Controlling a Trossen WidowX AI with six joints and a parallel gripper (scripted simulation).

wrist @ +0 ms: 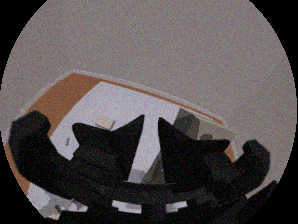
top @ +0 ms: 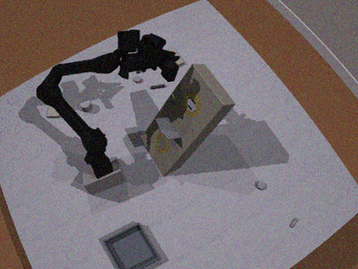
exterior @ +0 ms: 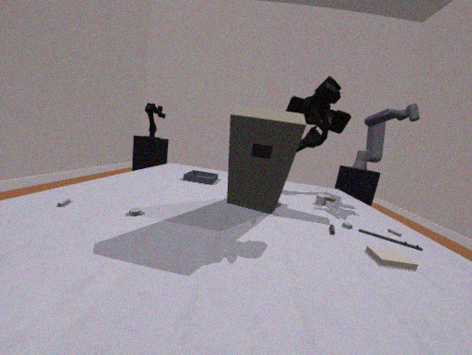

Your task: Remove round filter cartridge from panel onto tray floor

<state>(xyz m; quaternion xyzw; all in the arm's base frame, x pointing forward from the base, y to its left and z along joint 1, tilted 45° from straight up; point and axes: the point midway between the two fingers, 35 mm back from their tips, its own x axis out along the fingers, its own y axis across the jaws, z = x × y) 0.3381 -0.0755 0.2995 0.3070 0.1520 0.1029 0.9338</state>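
Now: the round filter cartridge 16 cm to the right of my gripper tip, 7 cm below it and 2 cm behind it. The rest, counted from my gripper tip: tan service panel: 16 cm to the right, 15 cm below, 7 cm behind; then dark square tray: 44 cm to the right, 44 cm behind, 30 cm below.
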